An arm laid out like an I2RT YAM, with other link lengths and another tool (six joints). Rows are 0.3 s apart.
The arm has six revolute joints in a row. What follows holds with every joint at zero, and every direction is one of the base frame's. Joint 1 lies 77.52 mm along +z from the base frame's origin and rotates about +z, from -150 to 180 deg. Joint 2 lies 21 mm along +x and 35.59 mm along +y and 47.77 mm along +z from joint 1 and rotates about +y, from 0 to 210 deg. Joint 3 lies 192.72 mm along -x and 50.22 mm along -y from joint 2 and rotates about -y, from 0 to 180 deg. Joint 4 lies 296.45 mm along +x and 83.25 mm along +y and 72.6 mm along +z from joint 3 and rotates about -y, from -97 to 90 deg. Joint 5 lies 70.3 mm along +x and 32.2 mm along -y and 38.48 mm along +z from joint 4 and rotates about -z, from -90 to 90 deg. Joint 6 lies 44.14 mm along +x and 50.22 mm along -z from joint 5 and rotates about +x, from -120 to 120 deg. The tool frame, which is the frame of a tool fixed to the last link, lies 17 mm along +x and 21 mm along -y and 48 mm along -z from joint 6; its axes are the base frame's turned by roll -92.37, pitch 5.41 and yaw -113.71 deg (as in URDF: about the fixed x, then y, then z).
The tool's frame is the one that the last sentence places.
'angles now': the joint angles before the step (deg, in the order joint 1, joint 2, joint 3, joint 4, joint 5, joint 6). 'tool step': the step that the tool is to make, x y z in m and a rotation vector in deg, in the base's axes. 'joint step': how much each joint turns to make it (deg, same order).
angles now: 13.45, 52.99, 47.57, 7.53, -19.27, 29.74
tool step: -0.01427, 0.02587, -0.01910, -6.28, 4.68, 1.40
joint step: 6.54, 1.99, 0.87, -6.53, 5.27, -4.71
